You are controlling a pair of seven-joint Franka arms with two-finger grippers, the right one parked.
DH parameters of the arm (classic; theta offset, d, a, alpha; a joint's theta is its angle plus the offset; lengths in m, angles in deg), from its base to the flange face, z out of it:
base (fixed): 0 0 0 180
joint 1: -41.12 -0.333 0 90
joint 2: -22.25 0 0 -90
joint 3: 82.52 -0.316 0.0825 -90
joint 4: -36.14 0 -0.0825 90
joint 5: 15.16 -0.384 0 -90
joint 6: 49.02 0 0.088 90
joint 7: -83.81 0.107 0 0
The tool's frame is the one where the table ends.
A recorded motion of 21 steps. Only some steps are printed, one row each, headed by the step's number.
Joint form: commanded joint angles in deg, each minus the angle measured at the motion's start. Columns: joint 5, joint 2, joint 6, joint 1, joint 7, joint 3, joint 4.
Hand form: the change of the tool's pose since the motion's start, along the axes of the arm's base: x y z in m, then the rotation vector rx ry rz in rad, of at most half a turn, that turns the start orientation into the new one. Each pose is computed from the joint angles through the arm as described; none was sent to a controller.
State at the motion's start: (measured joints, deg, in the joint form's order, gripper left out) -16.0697 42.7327 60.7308 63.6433 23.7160 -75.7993 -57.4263
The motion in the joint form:
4: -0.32 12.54 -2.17 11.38 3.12 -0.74 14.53
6: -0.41 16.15 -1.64 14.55 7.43 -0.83 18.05
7: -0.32 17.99 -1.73 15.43 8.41 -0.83 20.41
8: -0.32 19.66 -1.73 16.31 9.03 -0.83 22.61
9: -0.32 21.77 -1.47 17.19 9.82 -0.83 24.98
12: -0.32 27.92 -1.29 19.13 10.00 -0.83 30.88
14: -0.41 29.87 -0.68 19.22 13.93 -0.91 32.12
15: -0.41 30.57 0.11 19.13 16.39 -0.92 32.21
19: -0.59 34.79 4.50 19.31 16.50 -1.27 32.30
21: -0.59 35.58 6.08 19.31 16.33 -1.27 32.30
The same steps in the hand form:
4: -0.0201 -0.1309 -0.0338 -0.0114 0.0090 -0.2322
6: -0.0329 -0.1682 -0.0493 -0.0238 0.0056 -0.3579
7: -0.0337 -0.1809 -0.0534 -0.0325 0.0017 -0.3873
8: -0.0352 -0.1932 -0.0567 -0.0402 -0.0047 -0.4111
9: -0.0363 -0.2060 -0.0641 -0.0485 -0.0106 -0.4372
12: -0.0396 -0.2338 -0.0961 -0.0549 -0.0047 -0.4664
14: -0.0365 -0.2363 -0.1111 -0.0588 -0.0031 -0.5337
15: -0.0346 -0.2363 -0.1186 -0.0641 -0.0055 -0.5740
19: -0.0314 -0.2382 -0.1682 -0.0640 -0.0107 -0.5724
21: -0.0302 -0.2393 -0.1765 -0.0714 -0.0225 -0.5682

